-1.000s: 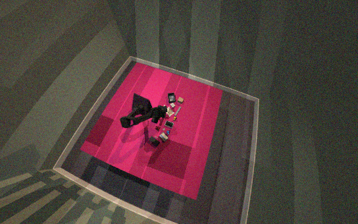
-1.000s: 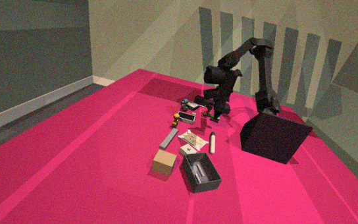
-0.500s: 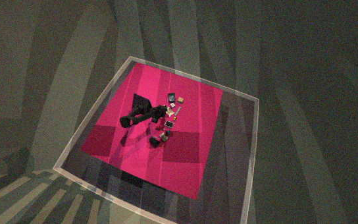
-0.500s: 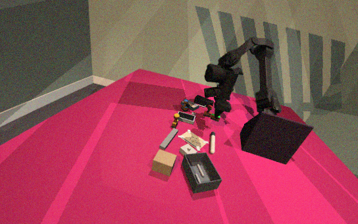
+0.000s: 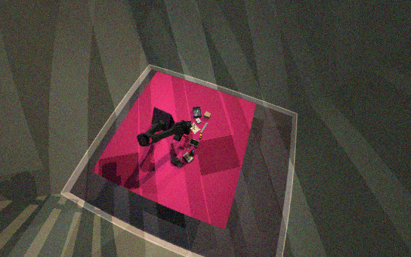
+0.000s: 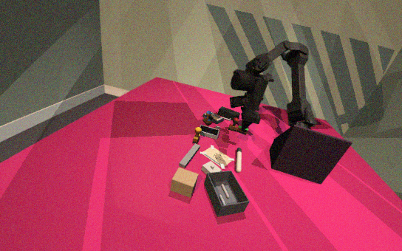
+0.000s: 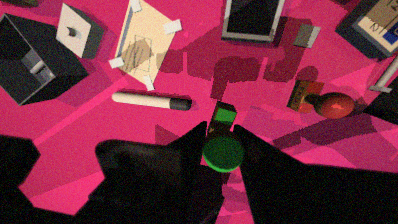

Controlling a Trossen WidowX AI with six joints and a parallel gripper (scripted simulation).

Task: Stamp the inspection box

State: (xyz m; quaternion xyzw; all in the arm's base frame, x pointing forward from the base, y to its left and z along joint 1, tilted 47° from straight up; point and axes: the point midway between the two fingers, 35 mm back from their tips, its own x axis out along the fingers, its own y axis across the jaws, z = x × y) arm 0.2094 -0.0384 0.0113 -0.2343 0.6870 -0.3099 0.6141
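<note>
My gripper tip is now 130 mm short of the dark ink pad, 80 mm above it and 30 mm to the left of it. Round my gripper tip: red-knobbed stamp (120 mm to the right, 60 mm below, 20 mm ahead); then white cylinder (90 mm to the left, 70 mm below); then green-topped stamp (right at my gripper tip).
</note>
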